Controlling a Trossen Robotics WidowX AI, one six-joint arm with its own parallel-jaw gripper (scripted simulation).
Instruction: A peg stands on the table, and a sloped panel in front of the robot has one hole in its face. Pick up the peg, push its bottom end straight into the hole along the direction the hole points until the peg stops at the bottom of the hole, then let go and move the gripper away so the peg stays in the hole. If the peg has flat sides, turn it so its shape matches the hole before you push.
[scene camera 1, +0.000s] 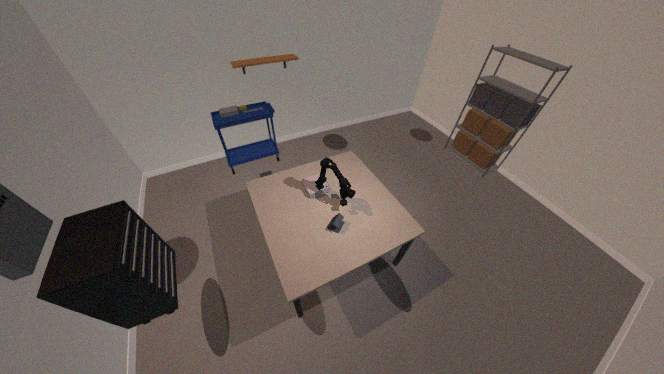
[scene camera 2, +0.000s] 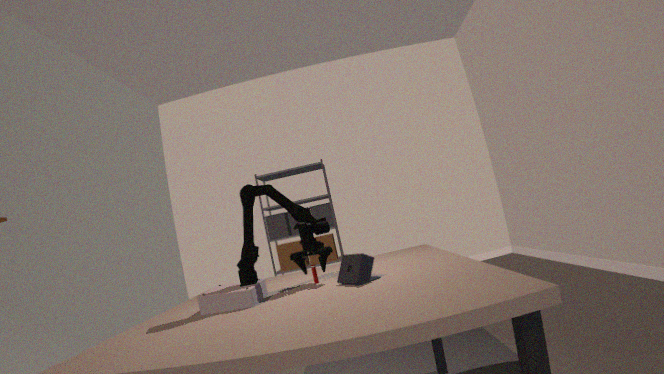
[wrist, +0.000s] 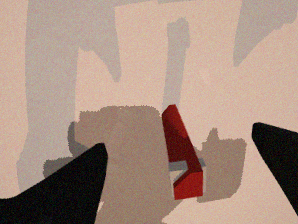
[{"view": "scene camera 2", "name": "gripper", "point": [315, 273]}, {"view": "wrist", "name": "gripper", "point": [180, 140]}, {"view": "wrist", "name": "red peg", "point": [187, 174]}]
